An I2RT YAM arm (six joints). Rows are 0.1 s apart.
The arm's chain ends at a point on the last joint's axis. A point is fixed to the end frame.
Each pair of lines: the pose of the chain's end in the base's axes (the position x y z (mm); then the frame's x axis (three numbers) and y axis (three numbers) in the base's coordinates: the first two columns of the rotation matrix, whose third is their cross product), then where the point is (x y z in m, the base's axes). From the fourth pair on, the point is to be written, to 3 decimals.
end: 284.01 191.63 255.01 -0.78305 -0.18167 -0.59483 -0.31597 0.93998 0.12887
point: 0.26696 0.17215 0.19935
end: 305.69 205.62 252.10 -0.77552 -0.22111 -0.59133 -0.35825 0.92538 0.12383
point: 0.28940 0.18502 0.19662
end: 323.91 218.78 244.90 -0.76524 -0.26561 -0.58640 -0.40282 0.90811 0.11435
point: 0.30851 0.19676 0.18971
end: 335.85 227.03 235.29 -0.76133 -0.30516 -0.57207 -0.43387 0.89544 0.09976
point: 0.321 0.203 0.181
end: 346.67 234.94 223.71 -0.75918 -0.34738 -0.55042 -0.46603 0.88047 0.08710
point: 0.331 0.209 0.170
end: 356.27 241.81 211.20 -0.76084 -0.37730 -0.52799 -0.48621 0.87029 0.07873
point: 0.341 0.215 0.158
